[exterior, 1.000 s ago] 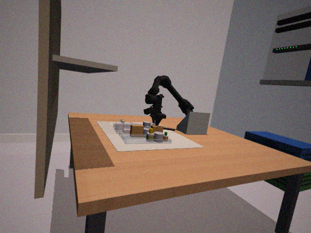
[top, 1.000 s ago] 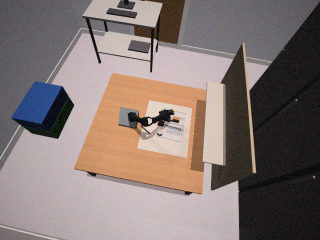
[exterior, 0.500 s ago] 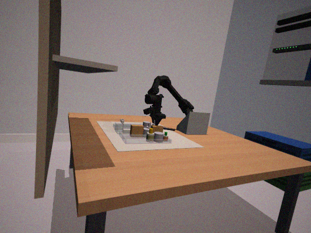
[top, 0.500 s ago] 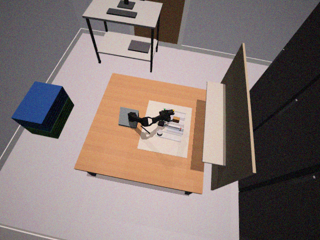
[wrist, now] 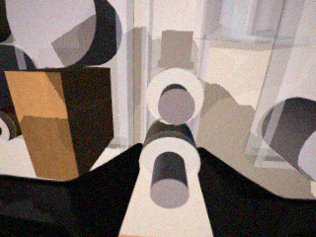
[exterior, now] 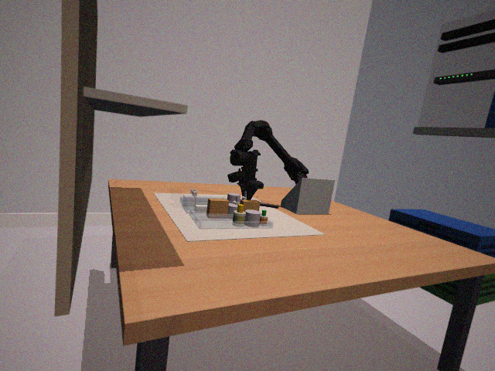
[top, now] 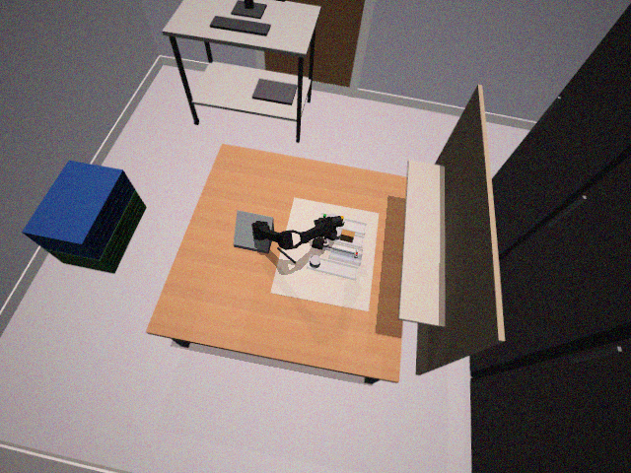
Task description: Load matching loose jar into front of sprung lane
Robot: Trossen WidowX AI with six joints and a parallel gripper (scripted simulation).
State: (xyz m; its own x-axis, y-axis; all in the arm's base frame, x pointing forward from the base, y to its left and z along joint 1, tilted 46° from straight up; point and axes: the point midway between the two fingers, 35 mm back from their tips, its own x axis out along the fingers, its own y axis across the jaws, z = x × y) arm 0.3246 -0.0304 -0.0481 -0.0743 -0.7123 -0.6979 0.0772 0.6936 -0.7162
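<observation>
Now: the white mat 60 mm ahead of my gripper tip, 50 mm below it and 30 mm to the right of it. Also, from my gripper tip: shelf 500 mm ahead, 310 mm above, 40 mm to the right; then thin dark rod 170 mm behind, 100 mm to the right, 50 mm below; then red mark 220 mm ahead, 60 mm to the right, 20 mm above.
</observation>
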